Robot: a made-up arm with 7 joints.
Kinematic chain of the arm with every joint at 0, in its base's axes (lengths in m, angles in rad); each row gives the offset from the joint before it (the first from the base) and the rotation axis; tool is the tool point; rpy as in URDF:
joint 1: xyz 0 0 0.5 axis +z
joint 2: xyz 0 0 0 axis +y
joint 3: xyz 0 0 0.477 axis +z
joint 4: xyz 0.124 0 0 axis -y
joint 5: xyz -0.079 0 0.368 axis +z
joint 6: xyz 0 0 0 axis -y
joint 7: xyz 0.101 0 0 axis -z
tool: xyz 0 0 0 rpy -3.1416 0 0
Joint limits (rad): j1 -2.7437..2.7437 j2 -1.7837..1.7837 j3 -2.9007..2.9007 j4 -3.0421..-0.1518 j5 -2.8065..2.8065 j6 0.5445..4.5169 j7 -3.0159..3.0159
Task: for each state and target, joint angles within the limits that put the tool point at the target. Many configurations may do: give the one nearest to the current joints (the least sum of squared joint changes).
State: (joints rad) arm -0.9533 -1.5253 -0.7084 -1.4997 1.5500 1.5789 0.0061
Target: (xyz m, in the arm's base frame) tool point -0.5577 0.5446 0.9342
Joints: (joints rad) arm -1.1713 -1.5851 -0.5987 -1.2199 1.5508 1.5605 0.0061
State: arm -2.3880 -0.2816 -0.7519 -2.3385 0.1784 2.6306 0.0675
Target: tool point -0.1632 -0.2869 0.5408
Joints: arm -1.8567 0.0741 -0.2208 -3.0351 0.0550 2.4593 0.0675
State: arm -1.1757 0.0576 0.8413 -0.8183 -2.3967 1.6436 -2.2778
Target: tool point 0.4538 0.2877 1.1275
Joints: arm -0.8911 -0.2665 1.1398 -1.4523 -2.4183 1.8576 -2.2778
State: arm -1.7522 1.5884 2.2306 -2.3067 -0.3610 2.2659 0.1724
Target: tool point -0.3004 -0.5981 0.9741
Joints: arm -2.3613 1.6697 2.7166 -1.6540 -0.3732 2.3403 0.1724
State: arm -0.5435 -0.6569 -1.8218 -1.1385 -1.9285 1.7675 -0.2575
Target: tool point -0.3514 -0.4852 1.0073
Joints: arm -0.4035 -0.4173 -1.4831 -1.6241 -1.9665 1.9309 -0.2575
